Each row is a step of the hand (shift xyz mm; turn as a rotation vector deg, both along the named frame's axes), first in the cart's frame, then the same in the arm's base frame.
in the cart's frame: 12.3 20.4 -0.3 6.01 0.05 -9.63
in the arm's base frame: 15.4 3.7 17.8 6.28 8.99 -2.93
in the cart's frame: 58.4 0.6 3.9 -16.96 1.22 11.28
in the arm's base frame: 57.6 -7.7 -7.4 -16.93 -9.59 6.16
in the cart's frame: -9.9 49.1 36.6 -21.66 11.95 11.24
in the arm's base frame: -3.1 -24.9 56.7 -19.82 -7.00 17.21
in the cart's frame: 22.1 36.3 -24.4 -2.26 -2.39 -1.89
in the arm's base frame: 28.5 29.8 26.4 -2.55 1.51 -2.37
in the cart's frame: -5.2 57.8 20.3 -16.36 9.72 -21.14
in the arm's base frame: 3.5 -7.5 60.9 -13.81 23.77 7.30
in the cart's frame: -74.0 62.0 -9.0 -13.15 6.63 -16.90
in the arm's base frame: -62.6 26.7 69.0 -11.30 18.77 4.74
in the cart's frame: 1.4 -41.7 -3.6 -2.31 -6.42 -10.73
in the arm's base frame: -5.2 -5.2 -41.2 -2.94 9.30 -8.15
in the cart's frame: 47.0 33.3 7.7 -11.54 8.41 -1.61
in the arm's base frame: 51.5 -3.9 26.7 -9.96 4.11 9.51
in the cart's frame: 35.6 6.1 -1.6 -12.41 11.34 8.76
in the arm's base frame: 36.2 0.4 0.2 -10.71 -5.35 14.70
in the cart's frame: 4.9 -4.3 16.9 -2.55 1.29 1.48
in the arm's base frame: 3.5 -17.7 -1.3 -2.36 -1.00 1.95
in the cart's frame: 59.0 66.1 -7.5 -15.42 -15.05 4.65
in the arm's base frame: 69.2 16.9 53.3 -17.81 -6.59 -11.20
